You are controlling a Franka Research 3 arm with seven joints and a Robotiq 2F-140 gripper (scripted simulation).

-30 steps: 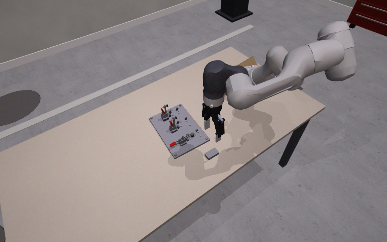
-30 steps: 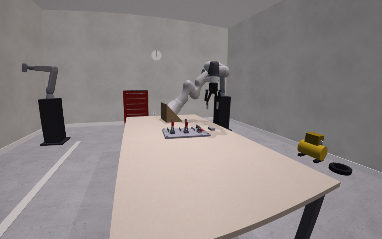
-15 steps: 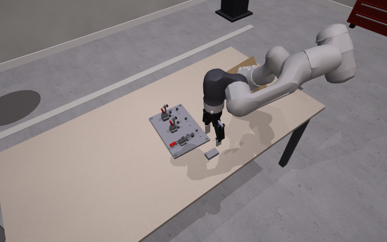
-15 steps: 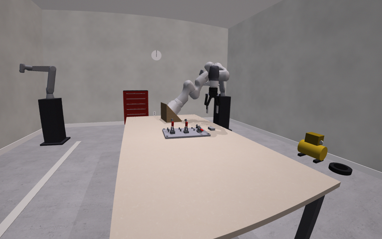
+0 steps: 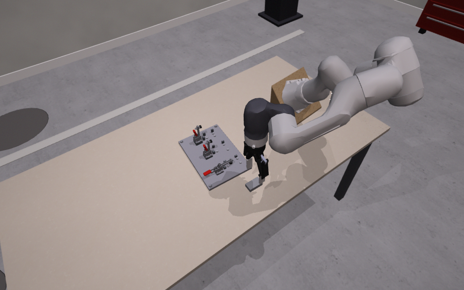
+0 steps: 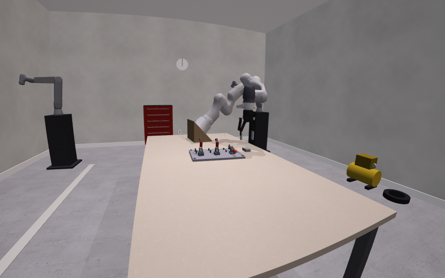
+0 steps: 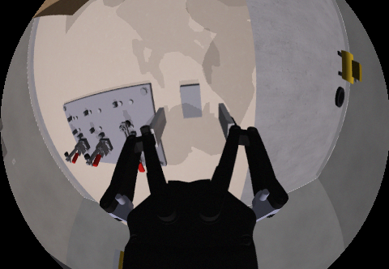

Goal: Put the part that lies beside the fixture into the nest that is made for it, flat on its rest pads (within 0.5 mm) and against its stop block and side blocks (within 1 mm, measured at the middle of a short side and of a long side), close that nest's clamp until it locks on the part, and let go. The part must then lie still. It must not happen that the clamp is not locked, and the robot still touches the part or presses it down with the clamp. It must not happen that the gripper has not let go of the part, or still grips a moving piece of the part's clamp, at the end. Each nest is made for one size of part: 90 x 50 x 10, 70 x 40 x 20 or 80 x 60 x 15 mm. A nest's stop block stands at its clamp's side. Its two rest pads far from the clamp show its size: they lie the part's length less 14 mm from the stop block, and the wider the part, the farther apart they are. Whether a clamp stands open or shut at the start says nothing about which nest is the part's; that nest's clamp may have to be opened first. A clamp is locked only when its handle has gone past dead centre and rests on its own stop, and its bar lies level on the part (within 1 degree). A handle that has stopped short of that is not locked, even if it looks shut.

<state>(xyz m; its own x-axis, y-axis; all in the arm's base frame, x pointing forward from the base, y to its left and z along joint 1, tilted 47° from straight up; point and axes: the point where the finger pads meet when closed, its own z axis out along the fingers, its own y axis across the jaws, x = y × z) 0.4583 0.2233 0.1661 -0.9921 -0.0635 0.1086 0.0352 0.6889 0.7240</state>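
Now: hand 10 cm above the part and 1 cm short of it. Also, from my hand: grey fixture plate (26 cm to the right, 10 cm below, 6 cm ahead).
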